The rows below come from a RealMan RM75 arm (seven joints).
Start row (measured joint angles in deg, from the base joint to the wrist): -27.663, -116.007, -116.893, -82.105, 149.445, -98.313, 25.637
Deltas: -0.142, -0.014, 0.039, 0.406, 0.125, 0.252, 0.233; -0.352, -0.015, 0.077, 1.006, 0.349, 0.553, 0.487; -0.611, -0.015, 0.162, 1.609, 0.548, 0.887, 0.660; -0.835, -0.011, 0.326, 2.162, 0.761, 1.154, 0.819; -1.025, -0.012, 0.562, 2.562, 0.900, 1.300, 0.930; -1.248, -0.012, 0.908, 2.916, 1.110, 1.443, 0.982; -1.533, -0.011, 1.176, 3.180, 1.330, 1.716, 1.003; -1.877, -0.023, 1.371, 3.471, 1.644, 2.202, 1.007; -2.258, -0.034, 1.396, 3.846, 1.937, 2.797, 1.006; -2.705, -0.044, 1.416, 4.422, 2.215, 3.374, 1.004; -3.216, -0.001, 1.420, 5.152, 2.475, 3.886, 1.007; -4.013, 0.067, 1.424, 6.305, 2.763, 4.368, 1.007; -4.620, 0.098, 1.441, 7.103, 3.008, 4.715, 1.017; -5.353, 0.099, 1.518, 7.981, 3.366, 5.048, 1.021; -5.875, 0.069, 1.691, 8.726, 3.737, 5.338, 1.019; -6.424, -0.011, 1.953, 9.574, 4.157, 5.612, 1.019; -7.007, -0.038, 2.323, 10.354, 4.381, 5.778, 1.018; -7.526, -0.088, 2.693, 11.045, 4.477, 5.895, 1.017; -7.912, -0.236, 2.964, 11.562, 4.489, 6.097, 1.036; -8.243, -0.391, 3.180, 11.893, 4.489, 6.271, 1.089; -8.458, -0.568, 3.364, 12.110, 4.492, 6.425, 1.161
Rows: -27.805, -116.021, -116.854, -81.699, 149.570, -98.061, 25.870; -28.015, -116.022, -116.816, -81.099, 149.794, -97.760, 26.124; -28.274, -116.022, -116.731, -80.496, 149.993, -97.426, 26.297; -28.498, -116.018, -116.567, -79.943, 150.206, -97.159, 26.456; -28.688, -116.019, -116.331, -79.543, 150.345, -97.013, 26.567; -28.911, -116.019, -115.985, -79.189, 150.555, -96.870, 26.619; -29.196, -116.018, -115.717, -78.925, 150.775, -96.597, 26.640; -29.540, -116.030, -115.522, -78.634, 151.089, -96.111, 26.644; -29.921, -116.041, -115.497, -78.259, 151.382, -95.516, 26.643; -30.368, -116.051, -115.477, -77.683, 151.660, -94.939, 26.641; -30.879, -116.008, -115.473, -76.953, 151.920, -94.427, 26.644; -31.676, -115.940, -115.469, -75.800, 152.208, -93.945, 26.644; -32.283, -115.909, -115.452, -75.002, 152.453, -93.598, 26.654; -33.016, -115.908, -115.375, -74.124, 152.811, -93.265, 26.658; -33.538, -115.938, -115.202, -73.379, 153.182, -92.975, 26.656; -34.087, -116.018, -114.940, -72.531, 153.602, -92.701, 26.656; -34.670, -116.045, -114.570, -71.751, 153.826, -92.535, 26.655; -35.189, -116.095, -114.200, -71.060, 153.922, -92.418, 26.654; -35.575, -116.243, -113.929, -70.543, 153.934, -92.216, 26.673; -35.906, -116.398, -113.713, -70.212, 153.934, -92.042, 26.726; -36.121, -116.575, -113.529, -69.995, 153.937, -91.888, 26.798
